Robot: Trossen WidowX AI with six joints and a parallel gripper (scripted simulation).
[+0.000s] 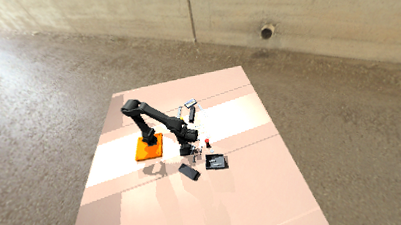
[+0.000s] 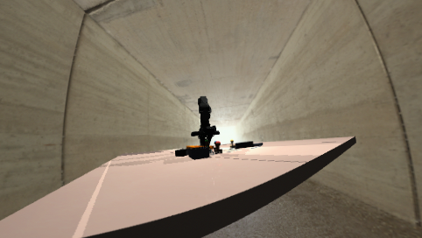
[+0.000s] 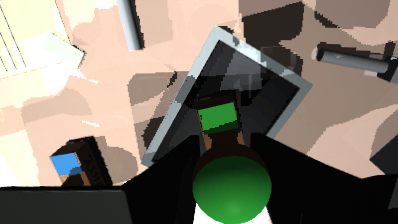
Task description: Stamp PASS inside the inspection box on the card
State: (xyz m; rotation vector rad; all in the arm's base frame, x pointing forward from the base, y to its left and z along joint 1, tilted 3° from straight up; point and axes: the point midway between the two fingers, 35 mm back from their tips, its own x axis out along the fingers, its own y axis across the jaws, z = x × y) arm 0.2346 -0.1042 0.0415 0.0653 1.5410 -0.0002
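The ink pad is 30 mm below my gripper tip. Round my gripper tip: blue-topped stamp 30 mm behind, 90 mm to the left, 20 mm below; green-knobbed pass stamp right at my gripper tip; red-topped stamp 140 mm ahead, 10 mm to the right, 20 mm below.
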